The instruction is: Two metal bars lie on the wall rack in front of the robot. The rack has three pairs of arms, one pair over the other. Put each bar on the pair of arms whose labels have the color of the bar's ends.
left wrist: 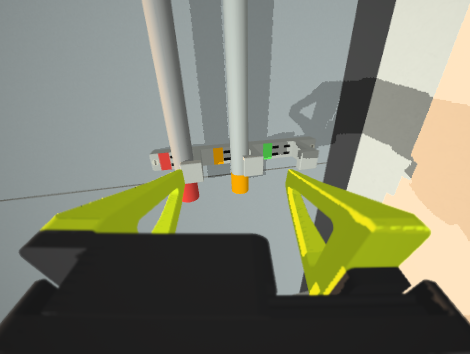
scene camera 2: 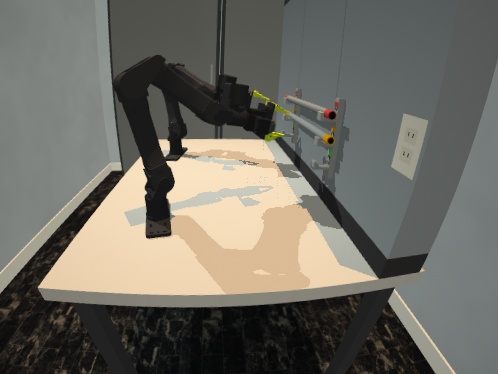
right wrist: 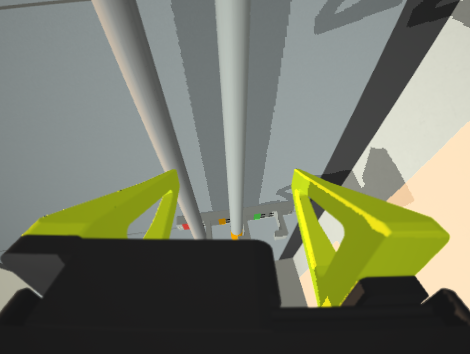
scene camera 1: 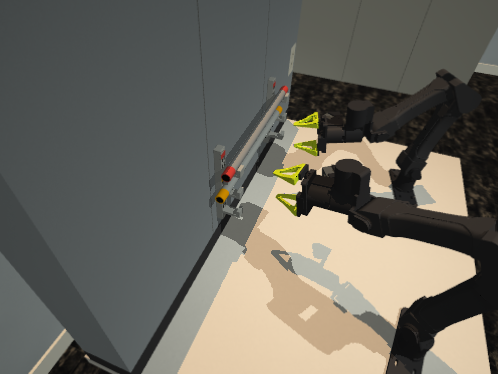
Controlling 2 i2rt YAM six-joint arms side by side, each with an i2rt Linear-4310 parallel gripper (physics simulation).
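Frame: origin at the left arm's base, x ahead, y left, z up, level; millimetres.
Seen in the pictures: left gripper, fingertip midpoint: (left wrist: 235,176) (scene camera 1: 275,184); right gripper, fingertip midpoint: (scene camera 2: 286,123) (right wrist: 235,177) (scene camera 1: 293,135); left arm's base at its link origin: (scene camera 2: 176,154) (scene camera 1: 408,347); right arm's base at its link origin: (scene camera 2: 158,217) (scene camera 1: 401,188).
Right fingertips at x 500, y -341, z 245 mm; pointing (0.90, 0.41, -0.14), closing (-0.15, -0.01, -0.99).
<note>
Pixels of each thing's top centre, then the offset from my right fingertips to it. "*": a spot on its surface instead. Level surfaces: height alone.
- red-ended bar at its top centre: (right wrist: 165,173) (scene camera 1: 260,122) (scene camera 2: 304,100) dx +72, dy +95, dz +74 mm
- orange-ended bar at its top centre: (right wrist: 225,162) (scene camera 1: 254,143) (scene camera 2: 305,120) dx +83, dy +104, dz -1 mm
- table at its surface level: dz -245 mm
- wall outlet at a spot on its surface: (scene camera 2: 410,145) * dx +200, dy -410, dz +58 mm
The red-ended bar (scene camera 1: 256,131) (scene camera 2: 307,105) (left wrist: 169,75) (right wrist: 148,100) rests on the top arms, by the red labels (left wrist: 164,161). The orange-ended bar (scene camera 1: 259,140) (scene camera 2: 308,126) (left wrist: 236,75) (right wrist: 235,100) rests on the middle arms, by the orange labels (left wrist: 218,156). The lowest arms, by the green labels (left wrist: 267,151), hold no bar. My left gripper (scene camera 1: 275,184) (left wrist: 235,176) is open and empty, back from the bars near their lower end in scene camera 1. My right gripper (scene camera 1: 294,135) (scene camera 2: 286,123) (right wrist: 235,177) is open and empty, back from the bars farther along.
The rack's near post (scene camera 1: 218,160) (scene camera 2: 341,120) is fixed to the wall above the table (scene camera 1: 240,320) (scene camera 2: 200,272). The two grippers are close side by side in scene camera 1. A wall outlet (scene camera 2: 410,145) is beside the rack in scene camera 2.
</note>
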